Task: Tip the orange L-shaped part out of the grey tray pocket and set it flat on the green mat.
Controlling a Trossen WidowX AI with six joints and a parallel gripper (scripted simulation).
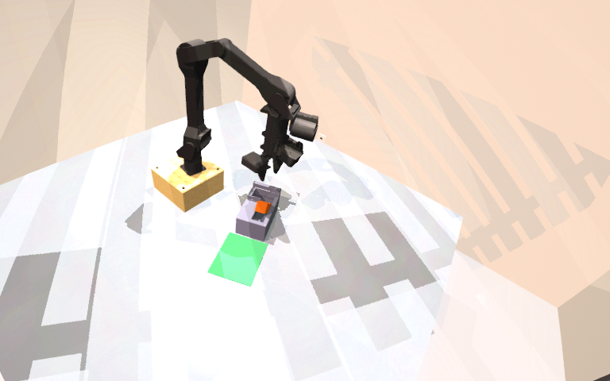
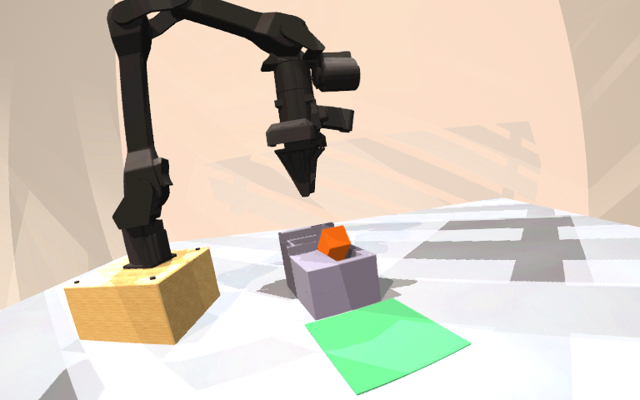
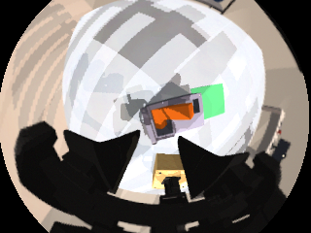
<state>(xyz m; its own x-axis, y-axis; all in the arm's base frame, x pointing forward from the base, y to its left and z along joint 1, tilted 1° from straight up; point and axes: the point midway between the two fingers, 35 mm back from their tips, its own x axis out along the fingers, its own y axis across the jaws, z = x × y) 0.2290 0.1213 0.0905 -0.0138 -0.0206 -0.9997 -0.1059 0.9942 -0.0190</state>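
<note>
Now: gripper tip 1 cm short of the orange L-shaped part, 2 cm to the left of it and 10 cm above it. From my gripper tip the other things lie so: green mat: 10 cm ahead, 18 cm to the right, 16 cm below.
</note>
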